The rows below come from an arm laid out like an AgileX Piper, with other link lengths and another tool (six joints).
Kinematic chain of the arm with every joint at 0, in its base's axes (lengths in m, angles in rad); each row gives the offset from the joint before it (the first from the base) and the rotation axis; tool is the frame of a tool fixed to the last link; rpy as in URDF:
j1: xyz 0 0 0.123 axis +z
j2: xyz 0 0 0 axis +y
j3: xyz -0.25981 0 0.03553 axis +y
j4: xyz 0.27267 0 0.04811 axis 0.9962 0 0.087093
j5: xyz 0 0 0 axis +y
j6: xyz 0.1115 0 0.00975 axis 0.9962 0 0.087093
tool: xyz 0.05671 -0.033 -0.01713 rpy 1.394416 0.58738 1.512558
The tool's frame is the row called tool.
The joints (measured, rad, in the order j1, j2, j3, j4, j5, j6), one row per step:
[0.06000 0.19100 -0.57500 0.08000 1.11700 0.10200]
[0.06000 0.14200 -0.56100 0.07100 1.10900 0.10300]
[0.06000 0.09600 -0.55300 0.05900 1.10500 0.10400]
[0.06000 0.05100 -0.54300 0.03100 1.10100 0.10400]
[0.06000 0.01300 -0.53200 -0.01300 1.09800 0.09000]
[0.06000 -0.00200 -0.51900 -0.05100 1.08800 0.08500]
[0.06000 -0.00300 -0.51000 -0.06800 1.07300 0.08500]
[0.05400 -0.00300 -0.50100 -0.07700 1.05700 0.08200]
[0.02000 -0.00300 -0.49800 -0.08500 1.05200 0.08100]
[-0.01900 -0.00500 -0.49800 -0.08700 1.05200 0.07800]
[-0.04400 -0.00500 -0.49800 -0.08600 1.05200 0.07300]
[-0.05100 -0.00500 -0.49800 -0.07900 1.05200 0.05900]
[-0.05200 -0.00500 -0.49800 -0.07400 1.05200 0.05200]
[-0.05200 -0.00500 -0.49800 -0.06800 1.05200 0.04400]
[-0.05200 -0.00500 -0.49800 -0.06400 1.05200 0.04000]
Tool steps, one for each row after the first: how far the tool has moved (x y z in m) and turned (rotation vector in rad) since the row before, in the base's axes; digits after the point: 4 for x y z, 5 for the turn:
[-0.0040 -0.0017 0.0012 -0.00427 -0.04324 -0.00534]
[-0.0043 -0.0022 0.0024 -0.00689 -0.04242 -0.00679]
[-0.0041 -0.0048 0.0018 -0.02122 -0.04034 -0.01507]
[-0.0033 -0.0076 0.0014 -0.04683 -0.03297 -0.01781]
[-0.0001 -0.0061 -0.0006 -0.03503 -0.01398 -0.01909]
[0.0018 -0.0025 -0.0004 -0.01405 -0.00783 -0.00892]
[0.0020 -0.0018 -0.0006 -0.01037 -0.00737 -0.00874]
[-0.0008 -0.0044 0.0000 -0.00769 -0.00220 -0.03767]
[-0.0020 -0.0040 0.0003 -0.00434 -0.00178 -0.03878]
[-0.0011 -0.0022 0.0001 -0.00362 0.00049 -0.02223]
[0.0000 0.0001 0.0002 -0.00664 0.00132 0.00310]
[0.0002 0.0005 0.0000 -0.00208 0.00057 0.00489]
[0.0003 0.0007 0.0000 -0.00214 0.00060 0.00689]
[0.0002 0.0005 0.0000 -0.00024 0.00024 0.00400]

